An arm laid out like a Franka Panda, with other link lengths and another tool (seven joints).
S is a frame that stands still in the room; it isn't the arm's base.
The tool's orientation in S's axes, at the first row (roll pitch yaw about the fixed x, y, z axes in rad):
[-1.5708 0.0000 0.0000]
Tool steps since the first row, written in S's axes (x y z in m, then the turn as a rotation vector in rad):
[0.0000 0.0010 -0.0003 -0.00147 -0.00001 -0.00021]
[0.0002 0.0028 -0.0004 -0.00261 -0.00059 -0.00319]
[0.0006 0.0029 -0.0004 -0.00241 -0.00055 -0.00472]
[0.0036 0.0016 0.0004 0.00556 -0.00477 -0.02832]
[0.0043 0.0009 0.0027 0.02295 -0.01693 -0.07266]
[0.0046 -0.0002 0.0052 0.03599 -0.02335 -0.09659]
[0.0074 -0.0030 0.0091 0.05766 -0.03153 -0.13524]
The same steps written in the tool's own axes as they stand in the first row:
[0.0000 0.0003 0.0010 -0.00147 0.00021 -0.00001]
[0.0002 0.0004 0.0028 -0.00261 0.00319 -0.00059]
[0.0006 0.0004 0.0029 -0.00241 0.00472 -0.00055]
[0.0036 -0.0004 0.0016 0.00556 0.02832 -0.00477]
[0.0043 -0.0027 0.0009 0.02295 0.07266 -0.01693]
[0.0046 -0.0052 -0.0002 0.03599 0.09659 -0.02335]
[0.0074 -0.0091 -0.0030 0.05766 0.13524 -0.03153]

